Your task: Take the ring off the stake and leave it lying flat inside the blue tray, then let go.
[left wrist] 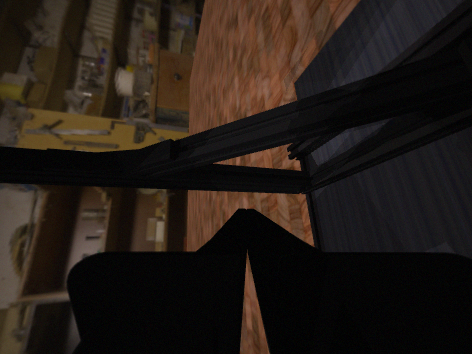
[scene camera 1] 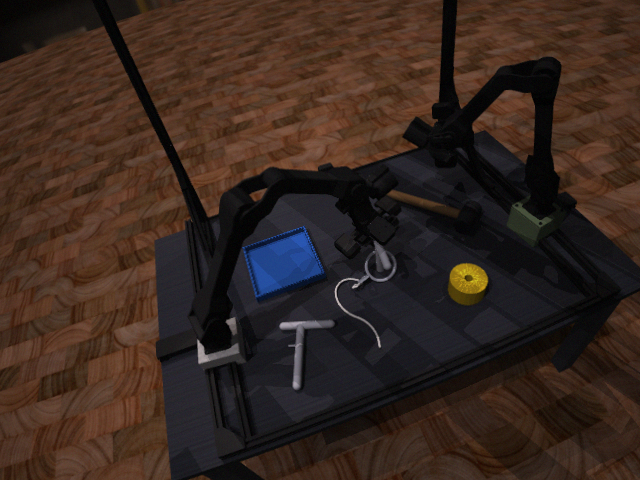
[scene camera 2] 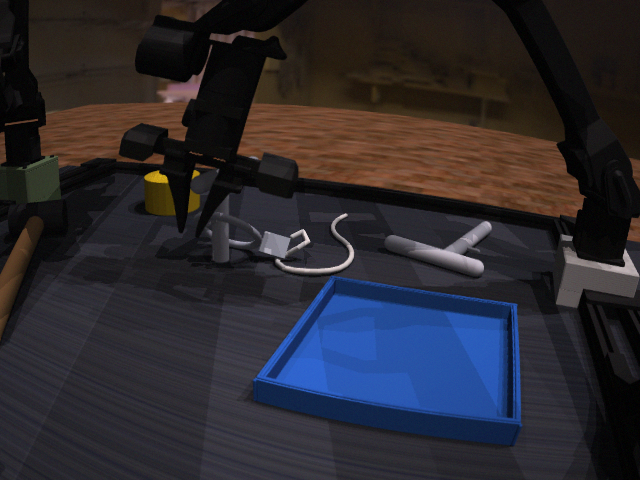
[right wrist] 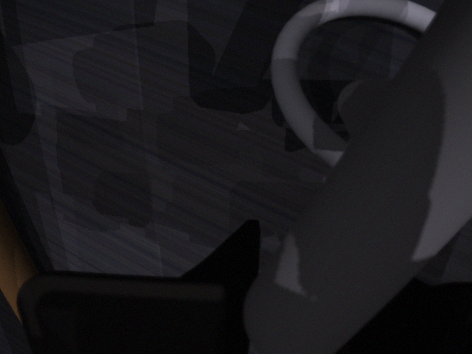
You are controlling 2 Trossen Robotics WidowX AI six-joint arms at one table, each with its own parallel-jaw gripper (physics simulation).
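Frame: origin at the left arm's base, x ahead, y left, z up, level; centimetres.
Seen in the pictures: left gripper, fingertip midpoint: [left wrist: 245,216]; right gripper, fingertip midpoint: [scene camera 2: 189,234] [right wrist: 277,231]; left arm's base at its link origin: [scene camera 1: 539,208] [scene camera 2: 23,162]; right arm's base at its link origin: [scene camera 1: 217,339] [scene camera 2: 598,253].
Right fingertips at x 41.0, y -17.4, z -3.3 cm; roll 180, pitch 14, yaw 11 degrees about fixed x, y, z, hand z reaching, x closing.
Note:
Pixels of each thing's middle, then the offset from my right fingertips to it. "*": a spot on its surface instead.
- grey upright stake at the middle of its body: [right wrist: 389,71] [scene camera 2: 227,235] [scene camera 1: 381,267] dx +2.3, dy +6.4, dz -2.3 cm
- light grey ring at a spot on its surface: [right wrist: 285,80] * dx -1.0, dy +5.3, dz +0.4 cm
- small pale block at a spot on its surface: [scene camera 2: 274,244] * dx +8.0, dy +6.3, dz -2.7 cm
- blue tray at the middle of its body: [scene camera 2: 410,349] [scene camera 1: 282,261] dx +23.3, dy -11.8, dz -3.5 cm
- white cord at a spot on its surface: [scene camera 2: 352,253] [scene camera 1: 340,305] * dx +16.6, dy +9.3, dz -4.1 cm
- grey T-shaped piece at the middle of its body: [scene camera 2: 457,239] [scene camera 1: 305,353] dx +30.1, dy +16.8, dz -3.7 cm
- yellow cylinder at the middle of its body: [scene camera 2: 171,190] [scene camera 1: 467,284] dx -12.2, dy +22.6, dz -2.2 cm
- wooden-handled hammer at the middle of its body: [scene camera 2: 19,259] [scene camera 1: 422,203] dx -21.1, dy -7.2, dz -2.7 cm
A grey upright stake [scene camera 1: 383,257] [scene camera 2: 220,242] [right wrist: 370,200] has a bar across its top. A light grey ring [scene camera 1: 394,266] [scene camera 2: 245,243] [right wrist: 285,80] encircles its post low down, near the table. The ring carries a small pale block [scene camera 2: 274,244] with a white loop. My right gripper [scene camera 1: 370,246] [scene camera 2: 190,232] is shut on the stake's top bar, its fingertips reaching below the bar beside the post. In the right wrist view the stake hides one finger. The blue tray [scene camera 1: 258,296] [scene camera 2: 387,410] stands apart from the stake. My left gripper [left wrist: 245,216] is shut and holds nothing.
A white cord [scene camera 1: 347,311] [scene camera 2: 352,253] trails near the ring. A grey T-shaped piece [scene camera 1: 298,356] [scene camera 2: 434,255] lies on the table. A yellow cylinder [scene camera 1: 467,289] [scene camera 2: 162,193] and a wooden-handled hammer [scene camera 1: 429,204] [scene camera 2: 20,276] are also on the table.

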